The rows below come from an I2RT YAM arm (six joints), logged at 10 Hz.
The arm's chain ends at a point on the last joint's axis. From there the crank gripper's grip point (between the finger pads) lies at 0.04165 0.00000 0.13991 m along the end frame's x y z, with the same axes.
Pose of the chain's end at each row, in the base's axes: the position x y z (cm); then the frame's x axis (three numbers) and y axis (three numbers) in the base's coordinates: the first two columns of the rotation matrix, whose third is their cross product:
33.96, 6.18, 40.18, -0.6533, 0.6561, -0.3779, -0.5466, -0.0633, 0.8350
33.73, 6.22, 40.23, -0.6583, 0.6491, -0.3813, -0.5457, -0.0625, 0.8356
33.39, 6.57, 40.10, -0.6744, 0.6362, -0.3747, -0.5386, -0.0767, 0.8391
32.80, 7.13, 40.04, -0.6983, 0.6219, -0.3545, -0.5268, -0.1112, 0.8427
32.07, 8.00, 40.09, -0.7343, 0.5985, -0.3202, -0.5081, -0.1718, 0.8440
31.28, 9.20, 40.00, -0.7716, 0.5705, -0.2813, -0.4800, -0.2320, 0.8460
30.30, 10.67, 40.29, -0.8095, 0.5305, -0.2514, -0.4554, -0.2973, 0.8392
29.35, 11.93, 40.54, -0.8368, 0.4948, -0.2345, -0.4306, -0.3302, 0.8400
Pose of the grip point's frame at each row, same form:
38.57, 19.43, 44.20, -0.6533, 0.6561, -0.3779, -0.5466, -0.0633, 0.8350
38.24, 19.53, 44.17, -0.6583, 0.6491, -0.3813, -0.5457, -0.0625, 0.8356
37.65, 19.96, 44.06, -0.6744, 0.6362, -0.3747, -0.5386, -0.0767, 0.8391
36.67, 20.57, 44.23, -0.6983, 0.6219, -0.3545, -0.5268, -0.1112, 0.8427
35.31, 21.44, 44.78, -0.7343, 0.5985, -0.3202, -0.5081, -0.1718, 0.8440
33.91, 22.60, 45.16, -0.7716, 0.5705, -0.2813, -0.4800, -0.2320, 0.8460
32.11, 23.99, 45.99, -0.8095, 0.5305, -0.2514, -0.4554, -0.2973, 0.8392
30.60, 25.24, 46.41, -0.8368, 0.4948, -0.2345, -0.4306, -0.3302, 0.8400

